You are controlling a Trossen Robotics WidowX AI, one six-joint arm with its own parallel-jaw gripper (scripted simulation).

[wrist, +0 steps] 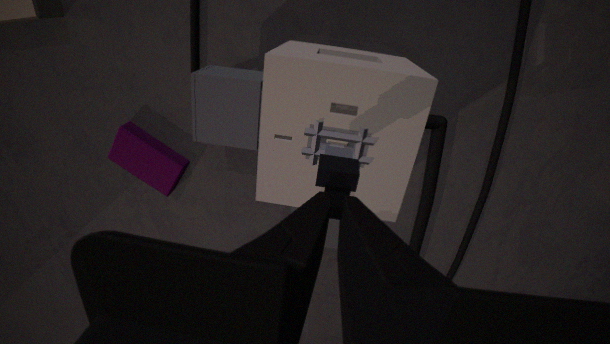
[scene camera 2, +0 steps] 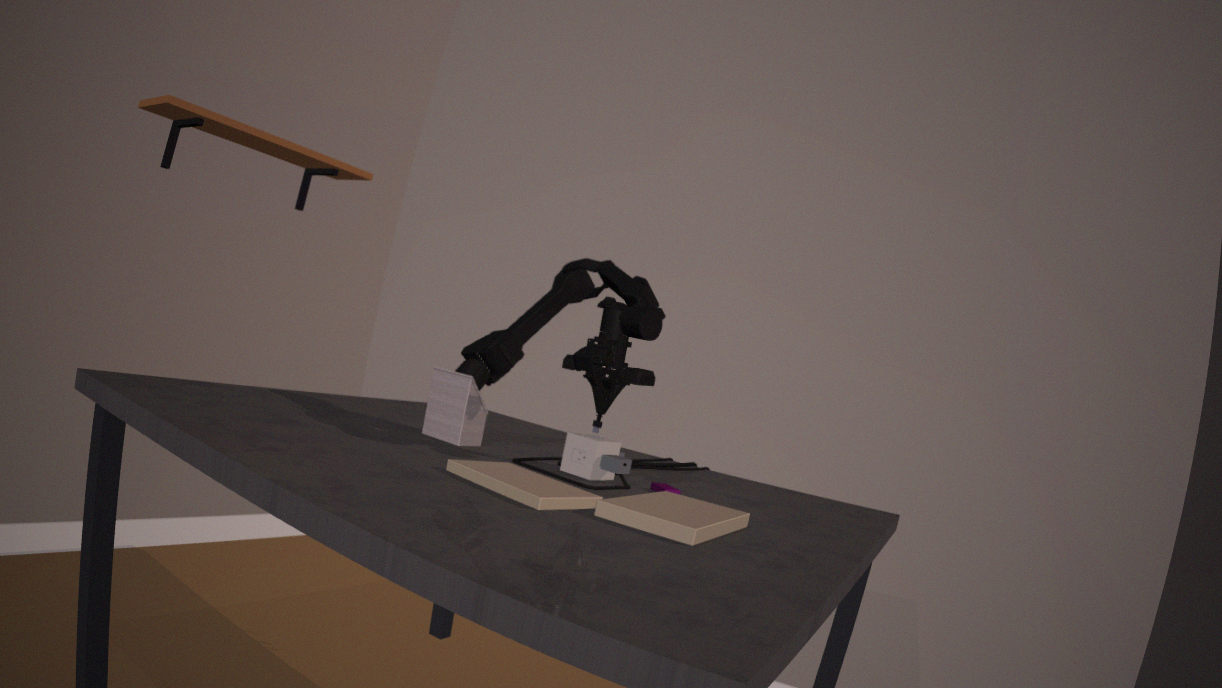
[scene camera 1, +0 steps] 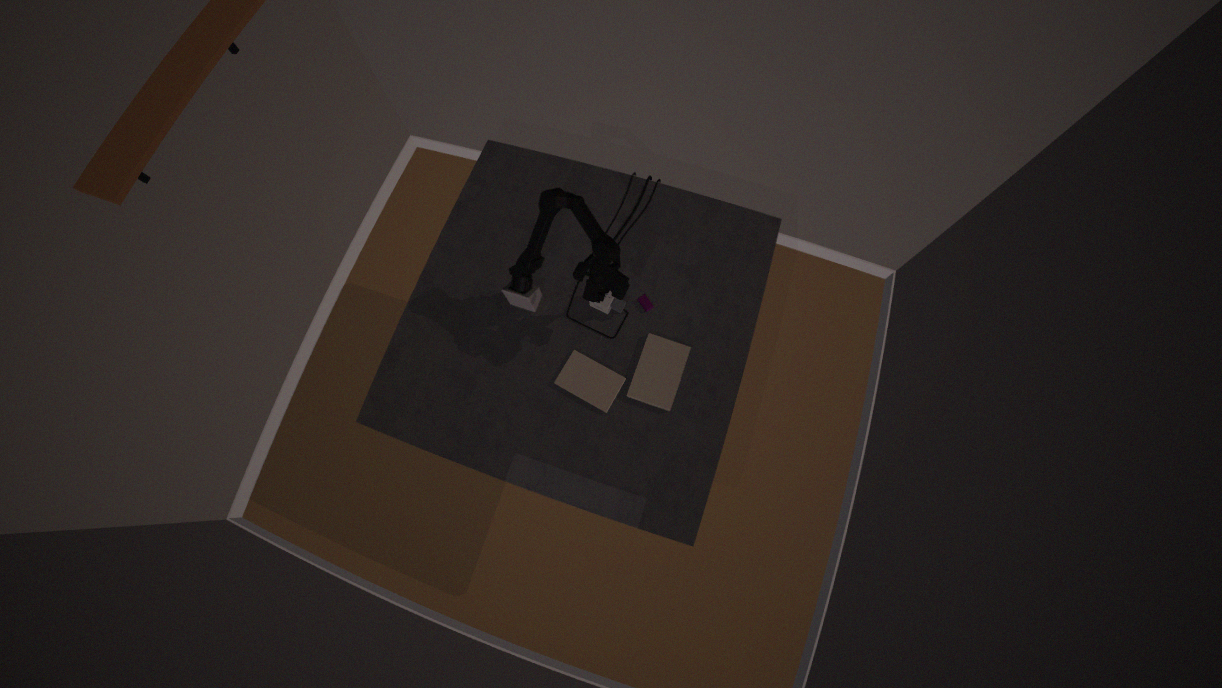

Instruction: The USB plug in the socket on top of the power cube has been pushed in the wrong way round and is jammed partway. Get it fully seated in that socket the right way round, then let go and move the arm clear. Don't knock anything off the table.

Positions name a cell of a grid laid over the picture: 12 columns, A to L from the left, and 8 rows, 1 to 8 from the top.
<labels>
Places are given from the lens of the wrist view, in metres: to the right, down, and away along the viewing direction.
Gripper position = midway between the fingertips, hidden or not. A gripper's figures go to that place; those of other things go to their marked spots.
gripper (wrist: G5): 0.01, 0.01, 0.11
usb plug (wrist: G5): 0.01, 0.00, 0.12
small purple block (wrist: C4): -0.13, -0.01, 0.23
The marked spots on the usb plug and the small purple block are 0.18 m apart.
</labels>
